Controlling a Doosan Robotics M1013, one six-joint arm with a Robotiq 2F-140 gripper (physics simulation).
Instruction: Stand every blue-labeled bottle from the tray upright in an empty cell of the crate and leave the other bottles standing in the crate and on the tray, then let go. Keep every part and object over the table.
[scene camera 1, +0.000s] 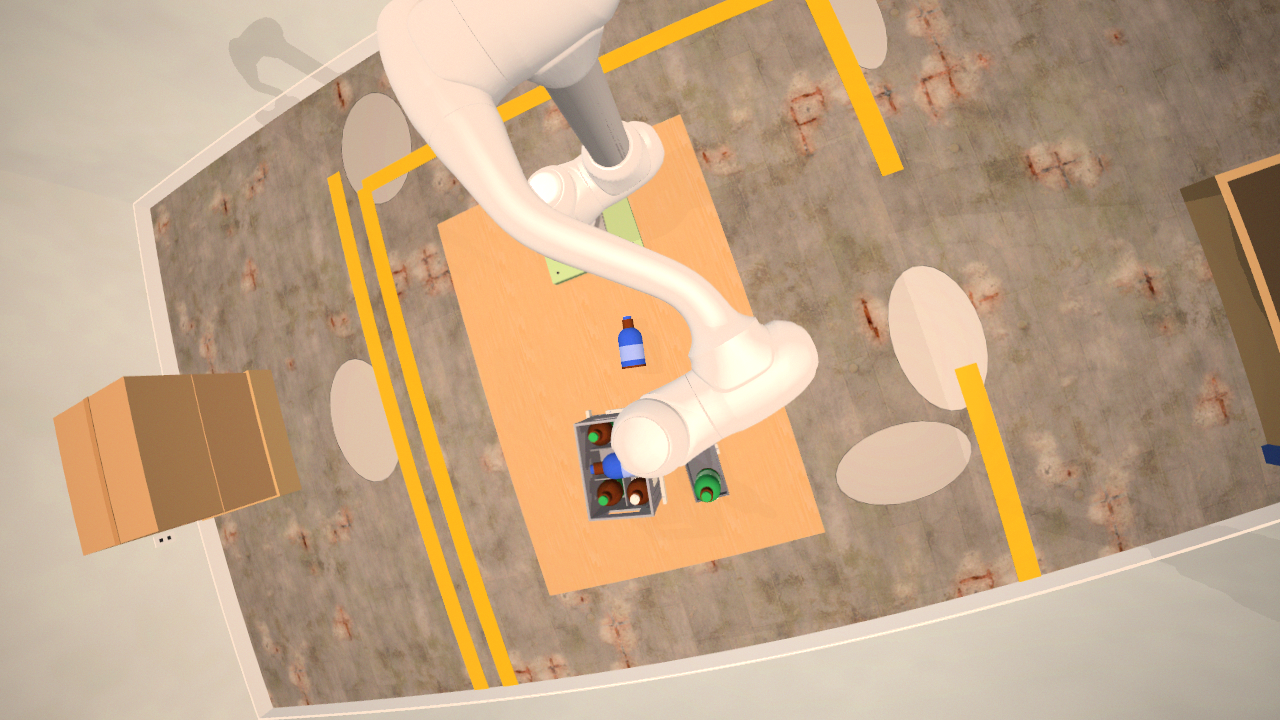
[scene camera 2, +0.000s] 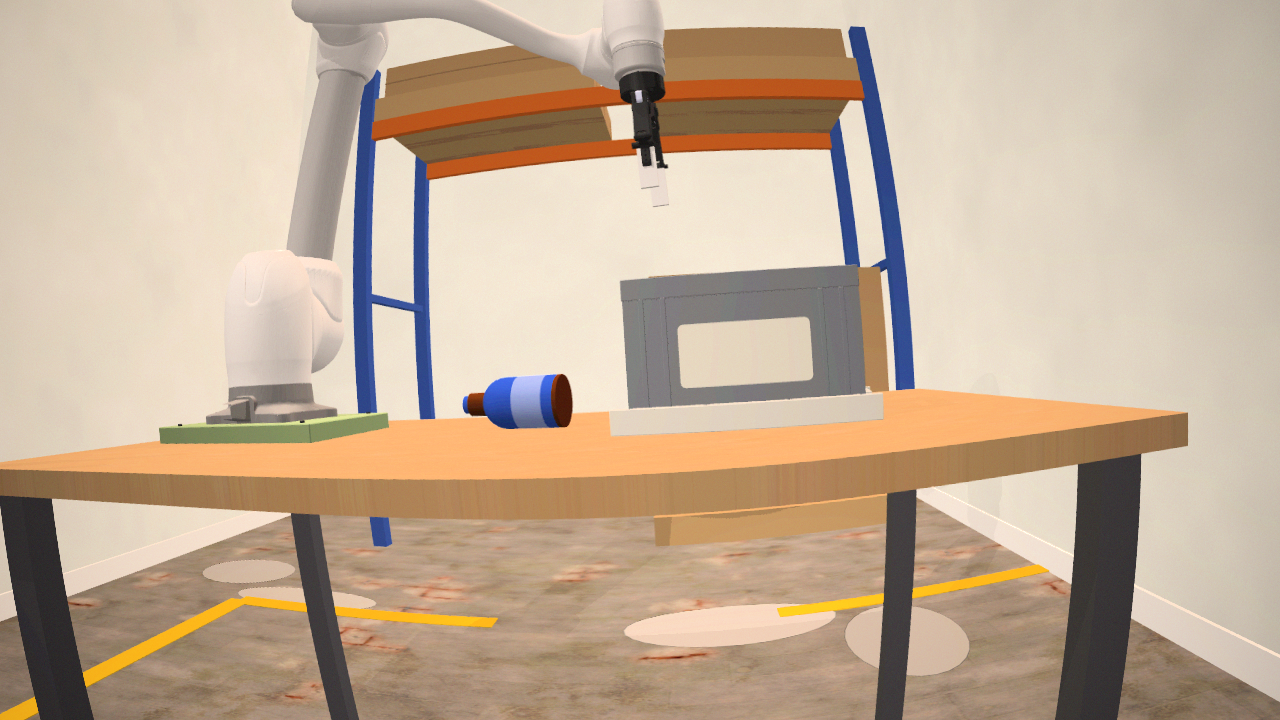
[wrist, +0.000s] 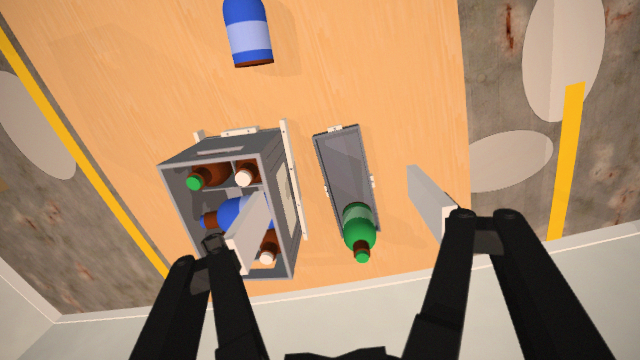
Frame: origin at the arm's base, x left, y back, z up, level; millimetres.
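Seen in the pictures: gripper, fingertip midpoint: (scene camera 2: 655, 196) (wrist: 335, 193); arm's base, link origin: (scene camera 2: 272, 420).
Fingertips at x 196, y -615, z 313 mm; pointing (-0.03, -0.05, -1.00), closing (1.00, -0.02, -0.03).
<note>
Offsets run from my fingertips to a thing's top centre. "pt": to the spot under its first point. Level surfaces: height alone.
One blue-labeled bottle {dx -121, dy +209, dz -265 mm} (scene camera 1: 631, 347) (scene camera 2: 528, 401) (wrist: 247, 37) lies on its side on the table, apart from the crate. Another blue-labeled bottle {dx -221, dy -127, dz -170 mm} (scene camera 1: 614, 465) (wrist: 229, 214) lies on its side across the crate's middle row. The grey crate {dx -225, dy -127, dz -164 mm} (scene camera 1: 582, 474) (scene camera 2: 647, 349) (wrist: 254, 141) also holds brown bottles (scene camera 1: 609, 492) (wrist: 215, 174) with green or white caps. A green bottle {dx +2, dy -251, dz -179 mm} (scene camera 1: 707, 485) (wrist: 359, 232) stands at one end of the grey tray {pt dx +3, dy -184, dz -334 mm} (scene camera 1: 703, 458) (wrist: 340, 160). My gripper (scene camera 2: 655, 186) (wrist: 335, 193) is open and empty, high above the crate and tray area. The arm hides part of both in scene camera 1.
White strips (scene camera 2: 742, 414) (wrist: 294, 185) run along the crate's base. The arm's base stands on a green plate (scene camera 1: 623, 222) (scene camera 2: 349, 428) at the other end of the wooden table {dz -339 mm} (scene camera 1: 510, 358) (scene camera 2: 1011, 420) (wrist: 400, 65). A shelf rack (scene camera 2: 365, 268) with boxes stands behind the table.
</note>
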